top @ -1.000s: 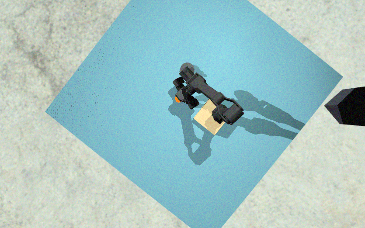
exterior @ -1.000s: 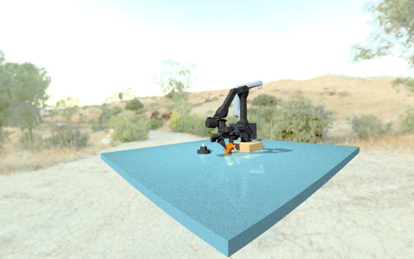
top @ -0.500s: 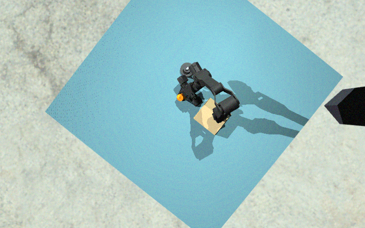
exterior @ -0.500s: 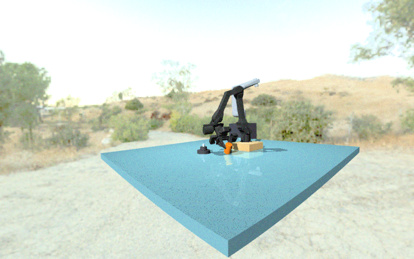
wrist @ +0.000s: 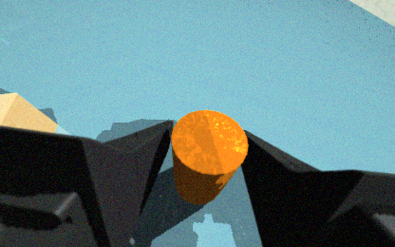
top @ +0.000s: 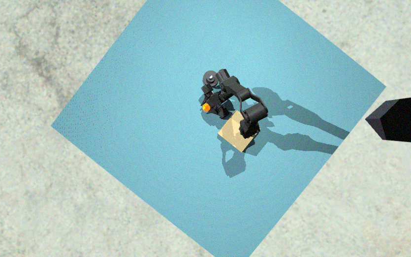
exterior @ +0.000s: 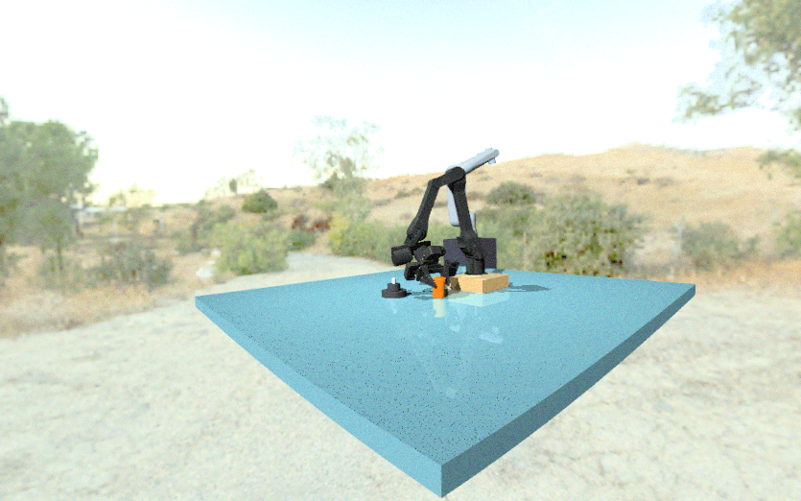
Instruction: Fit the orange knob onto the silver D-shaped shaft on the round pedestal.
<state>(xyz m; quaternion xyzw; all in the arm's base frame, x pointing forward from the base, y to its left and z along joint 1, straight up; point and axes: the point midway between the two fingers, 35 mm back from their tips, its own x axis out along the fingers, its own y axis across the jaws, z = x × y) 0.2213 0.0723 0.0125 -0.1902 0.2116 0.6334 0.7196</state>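
The orange knob lies 20 mm to the right of my gripper tip and 10 mm above it. Round my gripper tip: round dark pedestal: 100 mm ahead, 140 mm to the right, 10 mm below.
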